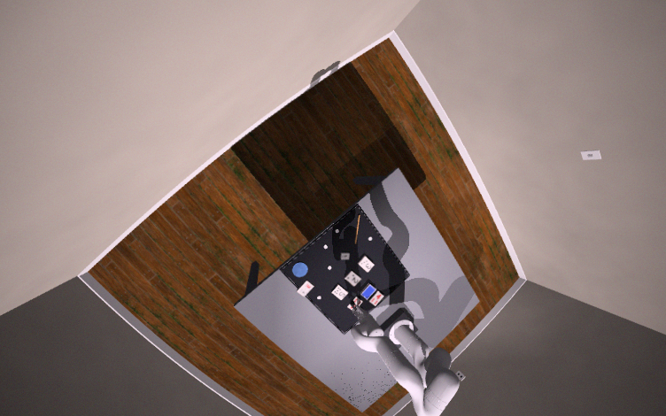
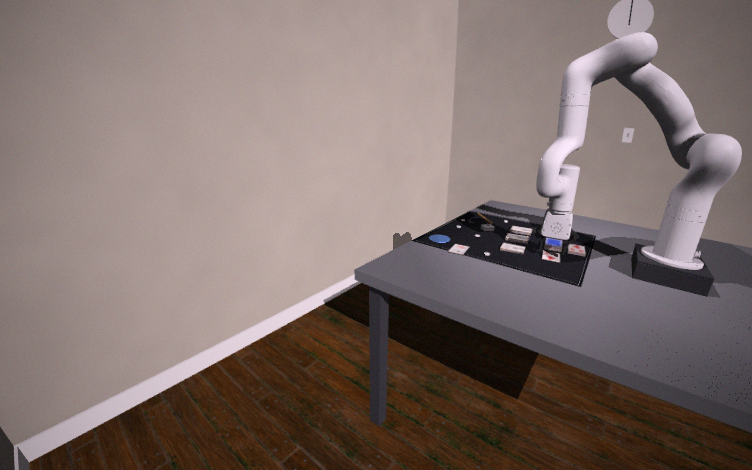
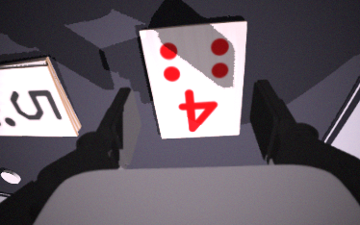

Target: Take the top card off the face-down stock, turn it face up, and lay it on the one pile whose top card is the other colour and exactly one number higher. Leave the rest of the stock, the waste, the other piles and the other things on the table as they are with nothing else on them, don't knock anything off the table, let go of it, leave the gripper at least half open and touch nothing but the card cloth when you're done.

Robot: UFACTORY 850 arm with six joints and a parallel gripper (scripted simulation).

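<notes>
Right now my hand is 30 mm above the red 4 card. Round my hand: red 4 (120 mm to the right, 90 mm behind, 20 mm below); black 5 (140 mm ahead, 20 mm below, 10 mm to the left); black 2 (150 mm ahead, 110 mm to the right, 20 mm below).
</notes>
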